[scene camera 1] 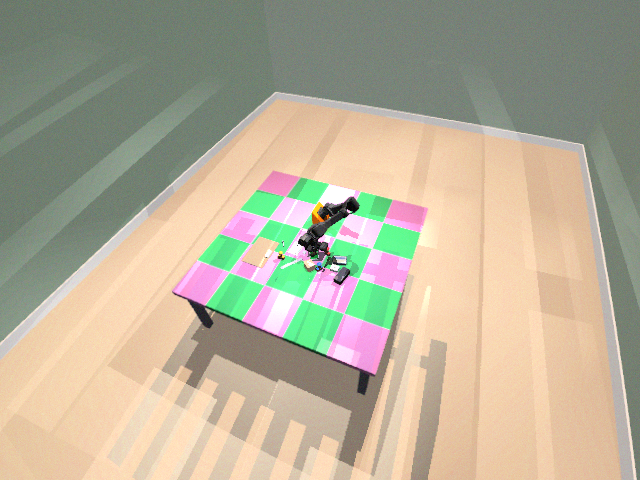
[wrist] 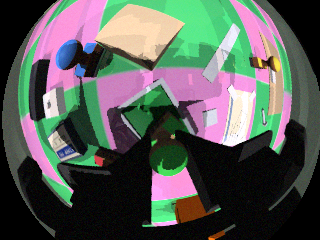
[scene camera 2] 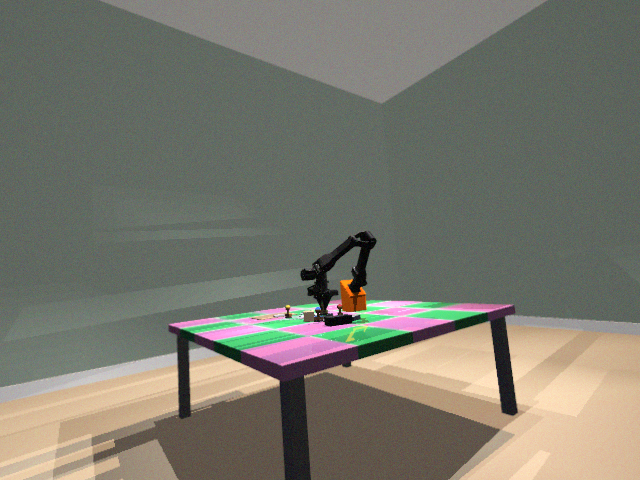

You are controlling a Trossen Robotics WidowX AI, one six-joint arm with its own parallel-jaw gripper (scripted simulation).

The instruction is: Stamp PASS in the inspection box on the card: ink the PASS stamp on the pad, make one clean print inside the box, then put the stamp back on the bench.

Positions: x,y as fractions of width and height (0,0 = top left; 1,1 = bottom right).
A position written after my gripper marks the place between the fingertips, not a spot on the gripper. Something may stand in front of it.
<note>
In view: my gripper (wrist: 0.51,0.57), a green-knobbed stamp (wrist: 0.52,0.66), a tan block (wrist: 0.44,0.16), a black block (wrist: 0.12,0.36), a blue-knobbed stamp (wrist: 0.22,0.22), a white strip (wrist: 0.68,0.26), a labelled box (wrist: 0.20,0.59), a wooden board (wrist: 0.86,0.35), a white card (wrist: 0.75,0.43) and a green ink pad (wrist: 0.44,0.46).
</note>
